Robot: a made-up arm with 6 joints.
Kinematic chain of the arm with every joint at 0, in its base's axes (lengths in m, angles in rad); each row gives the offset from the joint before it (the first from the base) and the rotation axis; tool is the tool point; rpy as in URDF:
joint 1: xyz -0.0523 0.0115 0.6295 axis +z
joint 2: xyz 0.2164 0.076 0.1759 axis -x
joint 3: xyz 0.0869 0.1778 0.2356 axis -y
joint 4: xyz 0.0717 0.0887 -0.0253 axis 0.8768 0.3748 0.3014
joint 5: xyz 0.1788 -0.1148 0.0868 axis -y
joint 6: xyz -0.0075 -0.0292 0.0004 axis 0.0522 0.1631 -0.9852
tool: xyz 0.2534 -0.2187 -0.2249 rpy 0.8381 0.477 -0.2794
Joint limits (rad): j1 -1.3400..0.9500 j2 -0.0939..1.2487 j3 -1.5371..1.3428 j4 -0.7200..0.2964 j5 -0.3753..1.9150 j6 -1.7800..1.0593
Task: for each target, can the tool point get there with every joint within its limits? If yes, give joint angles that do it. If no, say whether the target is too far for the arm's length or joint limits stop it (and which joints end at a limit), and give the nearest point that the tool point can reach.
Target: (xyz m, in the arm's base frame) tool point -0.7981 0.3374 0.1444
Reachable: no: joint limits stop it (at a limit: joint 1, joint 2, joint 3, joint 4, joint 5) | nearest point -0.6567 0.4298 0.4653 | short by 0.363 m
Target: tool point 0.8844 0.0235 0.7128
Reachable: yes | joints -0.3789 0.3462 -0.3046 0.1205 0.2066 -1.1690
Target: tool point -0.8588 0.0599 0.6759
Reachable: no: joint limits stop it (at a limit: joint 1, joint 2, joint 3, joint 4, joint 5) | nearest point -0.7118 0.2264 0.7157 | short by 0.226 m
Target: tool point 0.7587 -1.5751 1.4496
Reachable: no: too far | nearest point 0.4529 -0.8318 1.2150 | short by 0.837 m
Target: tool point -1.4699 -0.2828 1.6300
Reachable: no: too far | nearest point -0.6293 0.2153 1.2714 | short by 1.041 m
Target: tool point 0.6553 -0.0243 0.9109
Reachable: yes | joints 0.0694 0.9637 -1.1517 -0.2874 1.6816 0.7958
